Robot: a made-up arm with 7 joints. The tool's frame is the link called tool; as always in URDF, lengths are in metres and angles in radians.
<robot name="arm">
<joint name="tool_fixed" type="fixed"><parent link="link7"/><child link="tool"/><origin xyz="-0.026 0.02 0" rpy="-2.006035 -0.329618 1.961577"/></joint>
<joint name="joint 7" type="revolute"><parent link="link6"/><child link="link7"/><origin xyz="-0.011 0.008 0.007" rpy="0 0 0"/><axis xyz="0 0 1"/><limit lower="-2.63" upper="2.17" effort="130" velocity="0.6"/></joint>
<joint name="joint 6" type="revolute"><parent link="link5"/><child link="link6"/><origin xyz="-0.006 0.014 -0.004" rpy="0 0 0"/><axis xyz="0 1 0"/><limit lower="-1.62" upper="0.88" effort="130" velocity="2.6"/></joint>
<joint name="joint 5" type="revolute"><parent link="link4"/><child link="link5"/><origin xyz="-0.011 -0.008 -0.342" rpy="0 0 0"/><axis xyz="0 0 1"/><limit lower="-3.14" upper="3.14" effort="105" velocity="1"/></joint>
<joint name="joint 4" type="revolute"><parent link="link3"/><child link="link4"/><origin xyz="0.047 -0.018 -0.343" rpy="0 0 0"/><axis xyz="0 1 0"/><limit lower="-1.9" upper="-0.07" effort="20" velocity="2"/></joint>
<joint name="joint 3" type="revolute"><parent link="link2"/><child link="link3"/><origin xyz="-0.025 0.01 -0.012" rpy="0 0 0"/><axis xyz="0 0 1"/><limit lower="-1.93" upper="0.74" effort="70" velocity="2.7"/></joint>
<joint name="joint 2" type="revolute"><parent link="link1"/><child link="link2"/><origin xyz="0.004 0.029 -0.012" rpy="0 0 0"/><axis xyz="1 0 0"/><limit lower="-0.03" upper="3.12" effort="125" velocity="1.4"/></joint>
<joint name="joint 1" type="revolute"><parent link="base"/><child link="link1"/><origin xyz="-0.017 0.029 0.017" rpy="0 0 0"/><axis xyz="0 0.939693 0.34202"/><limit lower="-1.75" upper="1.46" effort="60" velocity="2.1"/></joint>
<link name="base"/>
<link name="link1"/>
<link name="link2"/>
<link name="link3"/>
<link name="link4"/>
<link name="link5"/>
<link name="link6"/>
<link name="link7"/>
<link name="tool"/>
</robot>
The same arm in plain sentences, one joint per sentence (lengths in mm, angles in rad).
The arm has seven revolute joints in a row. What follows holds with every joint at zero, and every direction is one of the base frame's. Joint 1 lies 17 mm along -x and 29 mm along +y and 17 mm along +z from the base frame's origin and rotates about the direction (0, 0.9397, 0.342), from -1.75 to 1.46 rad. Joint 2 lies 4 mm along +x and 29 mm along +y and 12 mm along -z from joint 1 and rotates about +x, from -0.03 to 3.12 rad. Joint 3 lies 25 mm along -x and 10 mm along +y and 12 mm along -z from joint 2 and rotates about +z, from -1.93 to 0.74 rad. Joint 4 lies 47 mm along +x and 18 mm along -y and 343 mm along -z from joint 3 and rotates about +y, from -1.9 to -0.07 rad. Joint 5 lies 11 mm along -x and 8 mm along -y and 342 mm along -z from joint 4 and rotates about +z, from -3.14 to 3.14 rad. Joint 6 lies 6 mm along -x and 14 mm along +y and 4 mm along -z from joint 5 and rotates about +y, from -1.62 to 0.88 rad. Joint 7 lies 11 mm along -x and 8 mm along +y and 7 mm along +z from joint 6 and rotates about +z, from -2.63 to 2.17 rad. The tool frame, which is the frame that the pose is given for, lies 26 mm along -x and 20 mm along +y from joint 7; its axes are the base frame's turned by roll -2.006, pitch -0.3296 and yaw 1.9616 rad (as in URDF: about the fixed x, then y, then z).
